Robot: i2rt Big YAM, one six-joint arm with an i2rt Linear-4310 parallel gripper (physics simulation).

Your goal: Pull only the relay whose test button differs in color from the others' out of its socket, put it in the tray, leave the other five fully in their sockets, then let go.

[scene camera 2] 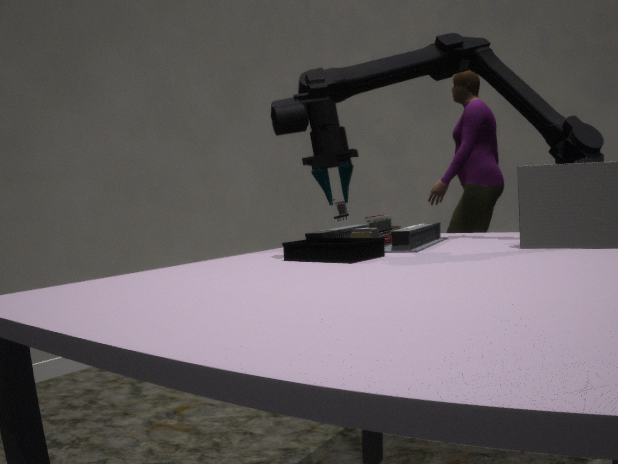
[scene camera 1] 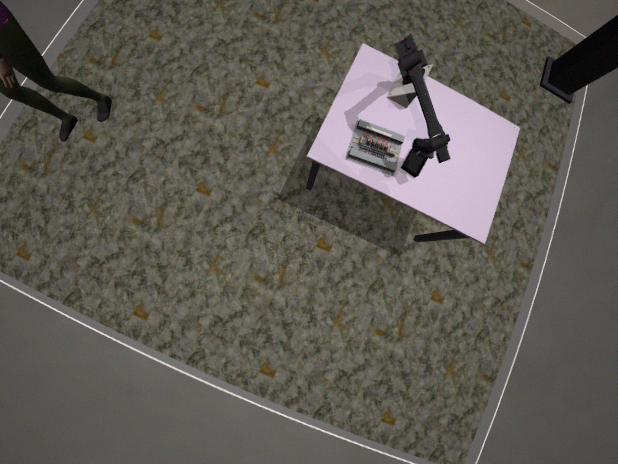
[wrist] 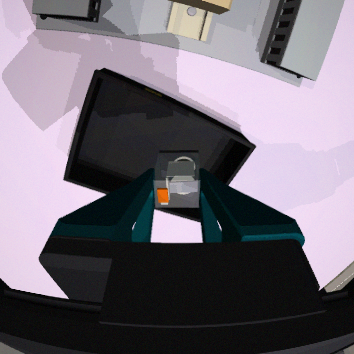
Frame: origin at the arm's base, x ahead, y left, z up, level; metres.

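Seen in the pictures: gripper, fingertip midpoint: (scene camera 2: 339, 204) (scene camera 1: 418, 153) (wrist: 176, 176); arm's base at its link origin: (scene camera 2: 585, 196).
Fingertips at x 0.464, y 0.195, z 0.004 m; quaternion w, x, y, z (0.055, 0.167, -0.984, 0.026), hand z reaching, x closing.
Offsets run from my fingertips to a thing's top centre. "spot": to the spot under its first point. Level surfaces: height alone.
My gripper (scene camera 2: 340, 203) (wrist: 176, 176) is shut on a small clear-cased relay @[dy +0.004, dx -0.004, dz +0.012 m] (scene camera 2: 341, 209) (wrist: 177, 192) with an orange test button. The relay's pins point down, and it is held in the air above the tray, tilted slightly. The black tray @[dy +0.030, dx +0.000, dz -0.069 m] (scene camera 1: 411, 172) (scene camera 2: 334, 251) (wrist: 82, 135) lies on the table beside the relay panel; in the wrist view the relay overlaps the tray's near right part. The relay panel (scene camera 1: 373, 159) (scene camera 2: 416, 237) (wrist: 295, 45) carries the socket row with red and black wires; its other relays are too small to tell apart in the scene views.
The pink table @[dz -0.104 m] (scene camera 1: 465, 185) (scene camera 2: 250, 310) bears the panel, the tray and the arm's base block (scene camera 1: 403, 93) (scene camera 2: 567, 205). The panel's grey wire duct @[spot: dy -0.158, dx -0.101, dz -0.078 m] (scene camera 2: 417, 236) stands up near the tray. A person (scene camera 1: 25, 65) (scene camera 2: 477, 145) stands beyond the table.
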